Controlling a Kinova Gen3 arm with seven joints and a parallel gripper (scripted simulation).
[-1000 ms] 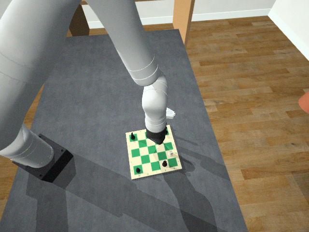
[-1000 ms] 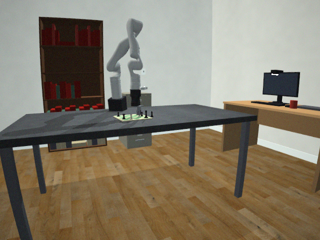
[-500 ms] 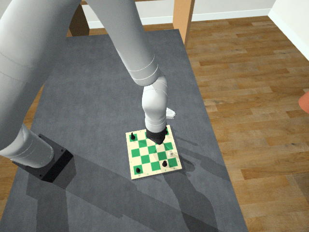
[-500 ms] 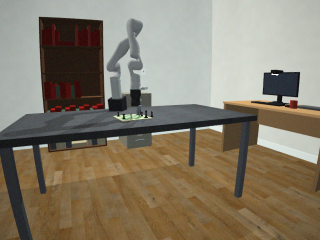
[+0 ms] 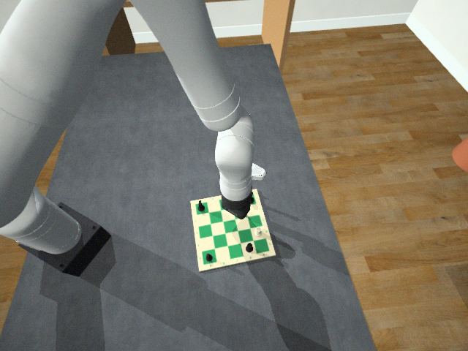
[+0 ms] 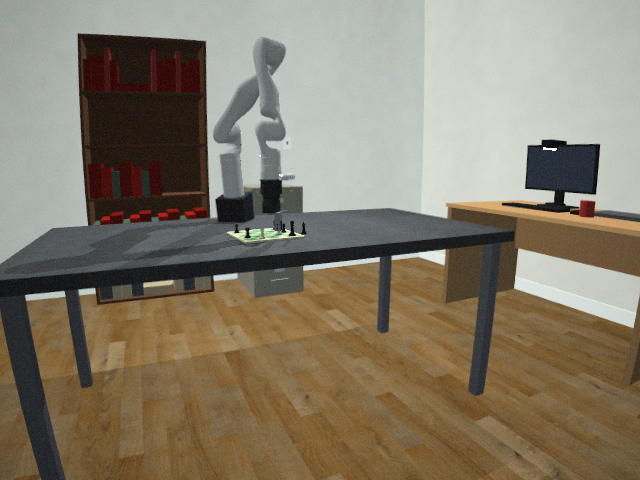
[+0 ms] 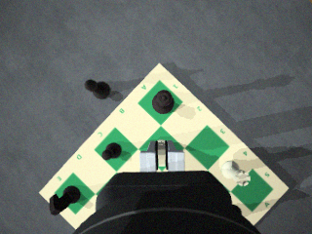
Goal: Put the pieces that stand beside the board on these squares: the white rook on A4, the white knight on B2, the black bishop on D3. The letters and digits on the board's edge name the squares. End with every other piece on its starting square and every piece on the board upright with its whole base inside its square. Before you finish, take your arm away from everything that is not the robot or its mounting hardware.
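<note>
Right now my hand is 100 mm to the right of the black bishop and 20 mm above it. The rest, counted from my hand: chessboard: 40 mm behind, 40 mm to the right, 40 mm below.
</note>
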